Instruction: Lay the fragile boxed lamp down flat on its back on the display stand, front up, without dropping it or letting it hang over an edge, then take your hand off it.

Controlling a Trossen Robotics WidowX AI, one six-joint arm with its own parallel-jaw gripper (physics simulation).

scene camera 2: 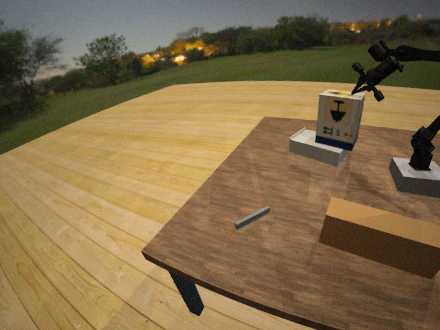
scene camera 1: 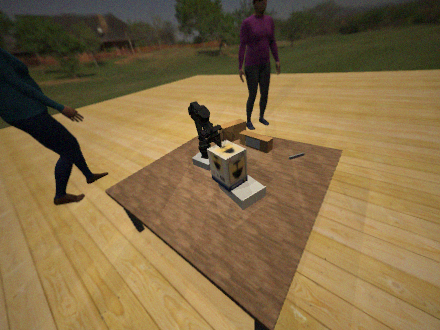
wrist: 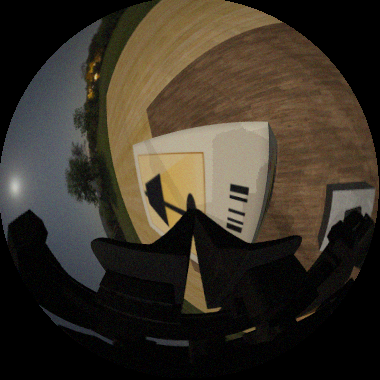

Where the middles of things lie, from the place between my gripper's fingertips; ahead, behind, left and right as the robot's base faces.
I see my gripper 26 cm above the display stand point(scene camera 2: 302, 143), 12 cm short of it and 1 cm to the left of it.
